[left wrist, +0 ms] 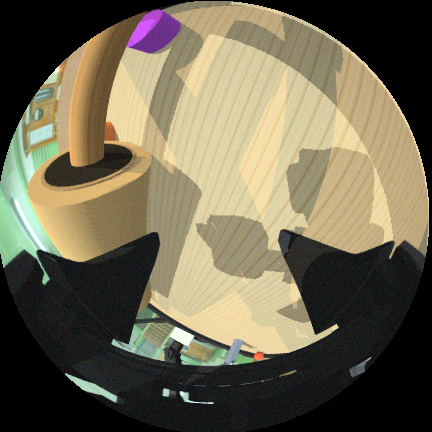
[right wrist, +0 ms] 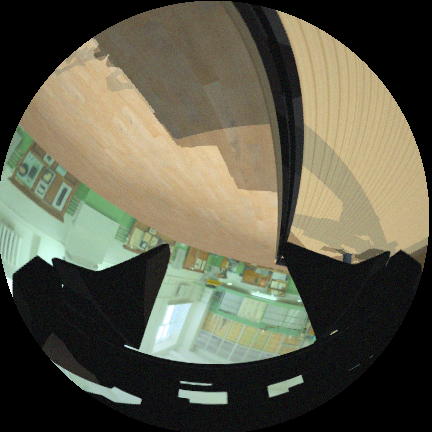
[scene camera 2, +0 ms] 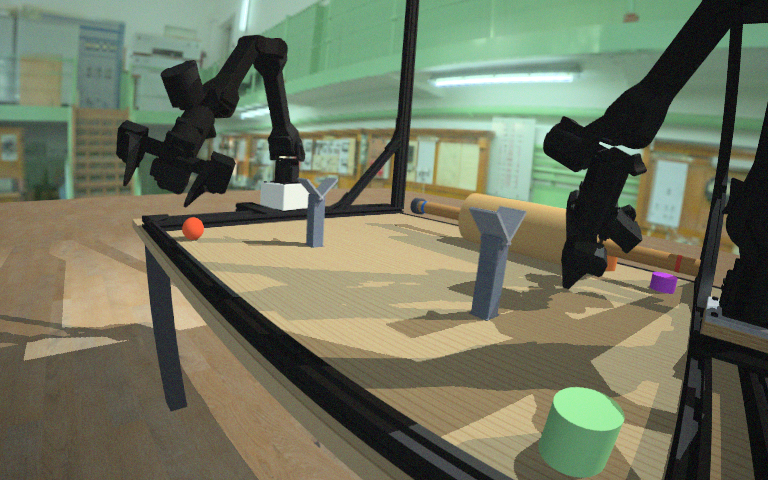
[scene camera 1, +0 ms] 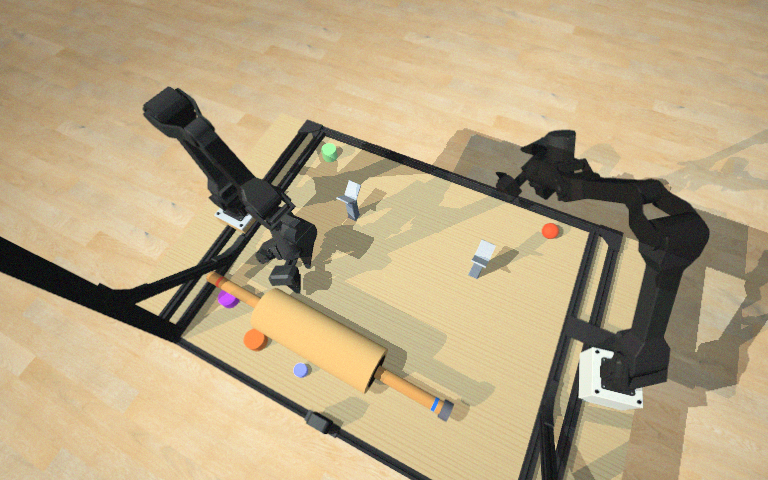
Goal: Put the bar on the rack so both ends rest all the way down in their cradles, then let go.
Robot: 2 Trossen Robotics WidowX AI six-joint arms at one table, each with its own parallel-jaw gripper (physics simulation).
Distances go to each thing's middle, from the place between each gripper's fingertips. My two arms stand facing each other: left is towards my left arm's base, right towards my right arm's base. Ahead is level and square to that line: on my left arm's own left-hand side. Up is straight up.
I see my right gripper 510 mm to the right of the green cylinder (scene camera 2: 582, 426), 120 mm past it and 90 mm above it. Also, from my right hand: purple disc (left wrist: 150, 39): 640 mm behind, 500 mm to the left, 90 mm below.
The purple disc lies 15 cm to the left of my left hand, 13 cm behind it and 1 cm below it. The rest, counted from my left hand: green cylinder 39 cm ahead, 16 cm to the left.
